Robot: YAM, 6 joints.
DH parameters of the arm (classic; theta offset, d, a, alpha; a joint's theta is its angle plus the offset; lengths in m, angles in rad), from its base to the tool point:
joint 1: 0 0.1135 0.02 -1.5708
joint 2: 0 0 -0.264 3.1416
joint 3: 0.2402 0 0.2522 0
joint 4: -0.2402 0 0.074 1.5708
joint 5: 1.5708 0 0 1.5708
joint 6: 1.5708 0.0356 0 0
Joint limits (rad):
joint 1: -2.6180..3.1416
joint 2: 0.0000..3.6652
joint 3: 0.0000..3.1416
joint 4: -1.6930..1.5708
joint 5: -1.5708..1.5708
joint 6: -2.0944..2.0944
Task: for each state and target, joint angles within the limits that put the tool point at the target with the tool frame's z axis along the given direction. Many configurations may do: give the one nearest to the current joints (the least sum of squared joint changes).
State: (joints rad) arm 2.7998 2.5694 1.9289 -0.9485 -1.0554 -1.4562
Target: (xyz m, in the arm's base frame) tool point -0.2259 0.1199 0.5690 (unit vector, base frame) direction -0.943 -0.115 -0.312
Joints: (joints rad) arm 2.5689 1.7894 2.7824 -1.3968 -0.6532 -1.4562
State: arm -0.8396 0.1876 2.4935 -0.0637 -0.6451 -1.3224
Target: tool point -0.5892 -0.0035 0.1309 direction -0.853 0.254 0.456
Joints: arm 0.0224 0.0026 3.0415 -0.3912 -0.2766 -1.3224
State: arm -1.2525 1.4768 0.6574 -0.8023 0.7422 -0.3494
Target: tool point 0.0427 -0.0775 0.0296 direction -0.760 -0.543 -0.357
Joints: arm -0.6950 1.9759 0.1950 -0.3739 1.1286 -0.3494
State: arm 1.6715 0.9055 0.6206 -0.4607 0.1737 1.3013
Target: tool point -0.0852 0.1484 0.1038 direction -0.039 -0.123 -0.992
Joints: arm 2.0726 1.4502 0.5084 -0.7186 -0.0935 1.3013
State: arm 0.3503 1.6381 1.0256 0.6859 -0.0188 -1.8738
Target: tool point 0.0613 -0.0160 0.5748 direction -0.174 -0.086 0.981
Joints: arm -0.1894 0.9598 1.2941 1.3929 0.1175 -1.8738
